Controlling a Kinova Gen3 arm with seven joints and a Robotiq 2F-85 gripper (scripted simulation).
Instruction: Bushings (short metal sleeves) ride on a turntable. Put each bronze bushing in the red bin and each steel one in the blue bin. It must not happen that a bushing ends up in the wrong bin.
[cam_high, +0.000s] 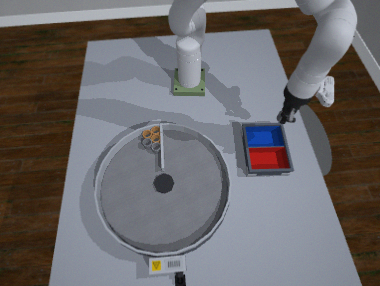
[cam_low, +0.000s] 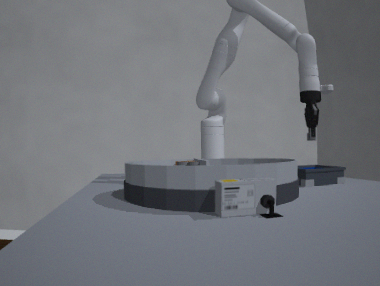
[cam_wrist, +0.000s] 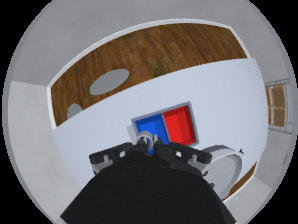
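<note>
Right now the bin is 5 cm ahead of my hand, 3 cm to the right of it and 14 cm below it. Also, from my hand: round grey turntable 20 cm ahead, 37 cm to the right, 11 cm below.
</note>
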